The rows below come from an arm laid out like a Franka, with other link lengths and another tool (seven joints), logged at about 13 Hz.
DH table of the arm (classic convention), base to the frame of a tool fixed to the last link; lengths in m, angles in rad. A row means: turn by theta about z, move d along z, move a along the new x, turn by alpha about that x. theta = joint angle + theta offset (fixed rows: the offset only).
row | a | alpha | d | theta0
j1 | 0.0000 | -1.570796 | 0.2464 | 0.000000
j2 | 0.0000 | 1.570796 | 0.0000 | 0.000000
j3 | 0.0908 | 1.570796 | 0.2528 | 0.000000
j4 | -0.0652 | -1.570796 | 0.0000 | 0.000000
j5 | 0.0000 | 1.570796 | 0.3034 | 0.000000
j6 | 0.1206 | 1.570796 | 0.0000 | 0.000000
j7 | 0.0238 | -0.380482 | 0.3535 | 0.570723
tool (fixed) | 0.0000 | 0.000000 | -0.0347 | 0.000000
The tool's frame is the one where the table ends.
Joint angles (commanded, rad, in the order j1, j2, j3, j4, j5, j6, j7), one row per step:
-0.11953 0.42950 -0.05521 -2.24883 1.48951 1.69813 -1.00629
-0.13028 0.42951 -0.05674 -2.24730 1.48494 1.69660 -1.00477
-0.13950 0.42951 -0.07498 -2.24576 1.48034 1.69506 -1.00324
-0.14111 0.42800 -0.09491 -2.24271 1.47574 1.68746 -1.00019
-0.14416 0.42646 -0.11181 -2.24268 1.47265 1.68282 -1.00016
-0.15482 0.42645 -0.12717 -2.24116 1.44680 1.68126 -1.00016
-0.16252 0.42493 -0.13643 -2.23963 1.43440 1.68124 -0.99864
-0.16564 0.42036 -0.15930 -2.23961 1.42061 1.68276 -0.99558
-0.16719 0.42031 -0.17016 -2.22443 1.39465 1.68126 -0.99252
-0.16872 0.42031 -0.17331 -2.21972 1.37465 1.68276 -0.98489
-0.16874 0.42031 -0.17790 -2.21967 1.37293 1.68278 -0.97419
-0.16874 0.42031 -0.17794 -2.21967 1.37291 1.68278 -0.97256
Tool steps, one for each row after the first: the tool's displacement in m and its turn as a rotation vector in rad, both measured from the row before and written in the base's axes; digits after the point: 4 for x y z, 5 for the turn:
0.0018 -0.0058 0.0000 -0.00130 0.00042 -0.00760
0.0042 -0.0143 -0.0019 -0.00820 0.00139 -0.02124
0.0030 -0.0103 0.0006 -0.00375 -0.00043 -0.01269
0.0021 -0.0098 -0.0003 -0.00437 -0.00053 -0.01360
-0.0025 -0.0125 -0.0043 -0.01645 0.00344 -0.00092
0.0000 -0.0087 -0.0015 -0.00943 0.00123 -0.00537
0.0007 -0.0142 -0.0023 -0.01660 0.00265 -0.01316
0.0002 -0.0069 -0.0004 -0.01833 -0.00565 0.01230
-0.0028 -0.0026 -0.0025 -0.01130 0.00732 0.01076
0.0000 -0.0026 -0.0009 -0.00049 0.01074 -0.00551
0.0000 0.0000 0.0000 0.00030 0.00155 -0.00045

